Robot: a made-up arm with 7 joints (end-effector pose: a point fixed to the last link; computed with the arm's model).
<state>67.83 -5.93 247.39 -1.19 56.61 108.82 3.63</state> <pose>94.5 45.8 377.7 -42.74 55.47 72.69</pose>
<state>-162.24 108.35 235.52 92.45 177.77 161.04 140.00</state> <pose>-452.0 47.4 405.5 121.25 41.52 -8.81</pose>
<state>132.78 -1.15 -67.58 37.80 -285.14 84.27 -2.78</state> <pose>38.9 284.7 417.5 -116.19 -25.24 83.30</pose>
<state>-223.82 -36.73 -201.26 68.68 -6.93 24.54 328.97</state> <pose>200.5 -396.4 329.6 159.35 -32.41 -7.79</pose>
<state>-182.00 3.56 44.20 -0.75 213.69 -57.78 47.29</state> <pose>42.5 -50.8 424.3 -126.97 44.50 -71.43</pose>
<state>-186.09 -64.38 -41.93 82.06 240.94 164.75 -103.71</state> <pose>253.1 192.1 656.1 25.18 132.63 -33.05</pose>
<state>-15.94 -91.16 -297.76 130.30 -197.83 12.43 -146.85</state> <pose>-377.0 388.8 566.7 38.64 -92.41 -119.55</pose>
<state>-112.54 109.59 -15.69 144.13 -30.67 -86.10 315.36</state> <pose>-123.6 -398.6 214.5 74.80 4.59 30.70</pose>
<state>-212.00 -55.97 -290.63 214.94 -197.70 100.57 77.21</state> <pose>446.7 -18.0 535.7 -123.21 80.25 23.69</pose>
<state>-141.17 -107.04 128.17 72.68 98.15 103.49 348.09</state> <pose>222.0 -88.0 64.7 -127.30 84.83 64.16</pose>
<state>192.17 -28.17 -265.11 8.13 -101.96 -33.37 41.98</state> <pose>110.3 -89.5 324.8 -175.55 17.17 -5.23</pose>
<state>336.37 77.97 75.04 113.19 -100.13 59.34 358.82</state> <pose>543.8 119.8 376.6 142.49 67.91 41.10</pose>
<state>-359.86 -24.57 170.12 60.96 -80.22 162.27 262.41</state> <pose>-259.2 133.7 499.8 -15.92 38.22 -18.08</pose>
